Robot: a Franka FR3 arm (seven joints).
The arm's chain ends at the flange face. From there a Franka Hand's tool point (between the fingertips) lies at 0.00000 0.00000 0.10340 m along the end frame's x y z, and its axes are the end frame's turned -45 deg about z.
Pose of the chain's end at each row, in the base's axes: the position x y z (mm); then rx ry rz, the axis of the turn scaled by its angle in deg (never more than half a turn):
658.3 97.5 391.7 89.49 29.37 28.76
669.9 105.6 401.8 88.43 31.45 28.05
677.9 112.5 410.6 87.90 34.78 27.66
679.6 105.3 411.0 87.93 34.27 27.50
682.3 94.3 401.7 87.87 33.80 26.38
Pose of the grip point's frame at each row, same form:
720.3 14.9 386.6 70.46 60.54 -5.83
733.2 24.0 397.1 68.77 62.09 -6.61
743.8 33.0 404.7 67.05 64.95 -6.84
744.9 25.3 405.3 67.29 64.51 -7.03
746.2 13.2 396.3 67.50 64.15 -8.19

